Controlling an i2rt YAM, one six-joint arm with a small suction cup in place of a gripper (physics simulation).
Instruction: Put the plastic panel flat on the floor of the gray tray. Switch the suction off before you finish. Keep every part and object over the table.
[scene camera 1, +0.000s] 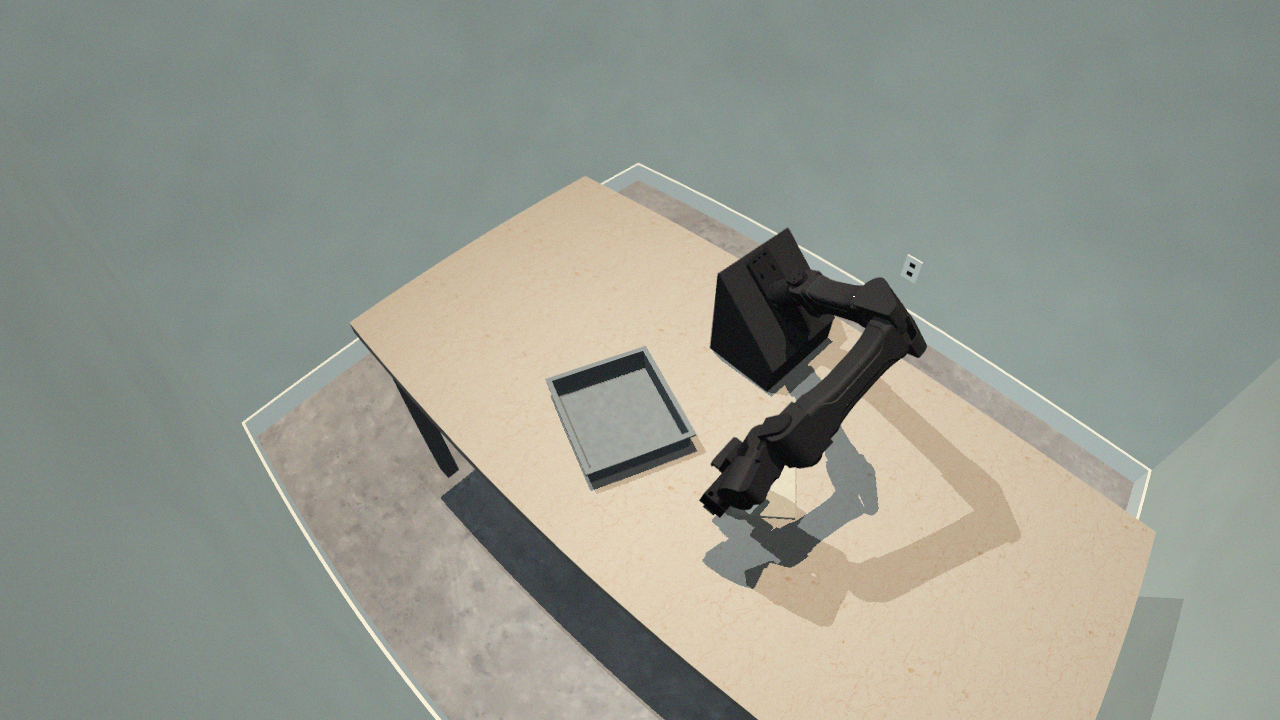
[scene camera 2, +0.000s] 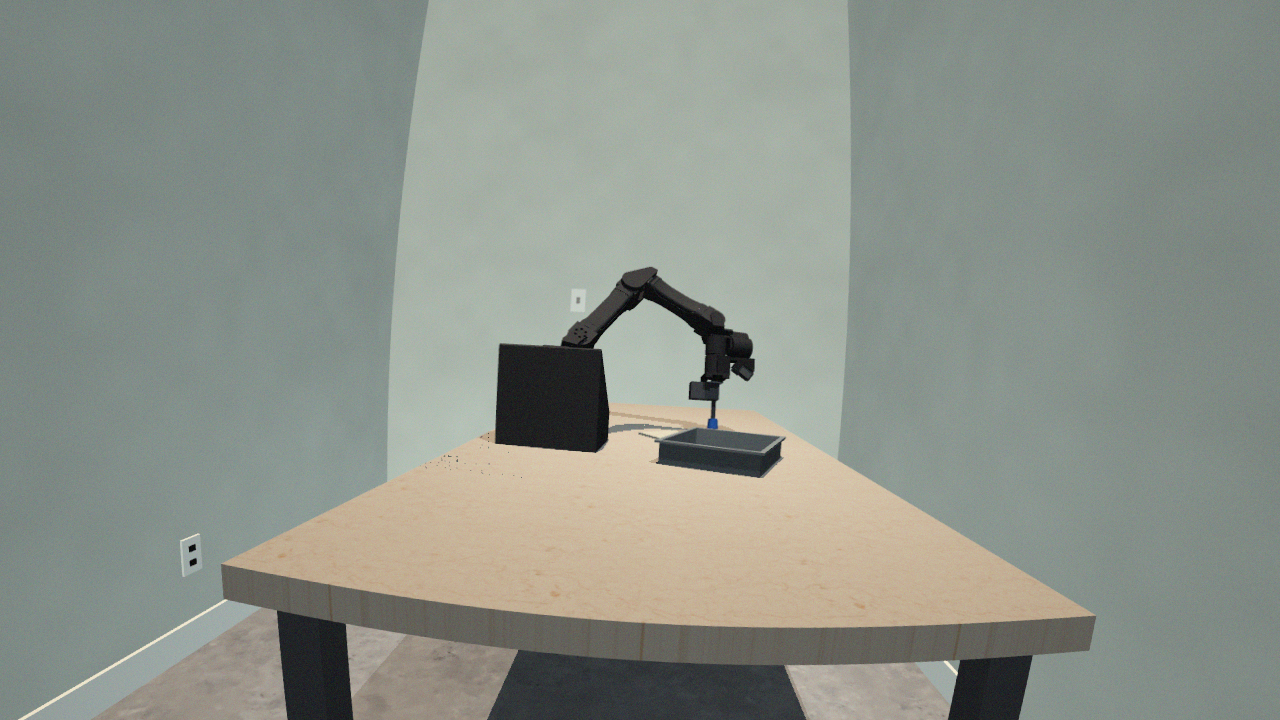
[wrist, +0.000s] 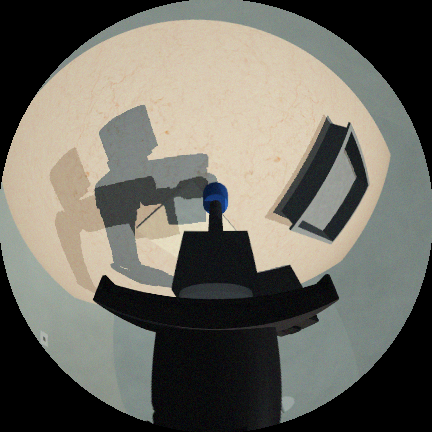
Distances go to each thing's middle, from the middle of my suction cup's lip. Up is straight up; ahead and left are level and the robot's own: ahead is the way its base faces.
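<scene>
Plastic panel (scene camera 1: 780, 502): 40 mm below my suction cup, 100 mm behind, 20 mm to the left. Gray tray (scene camera 1: 620, 412): 10 mm below my suction cup, 280 mm to the right, 10 mm ahead.
</scene>
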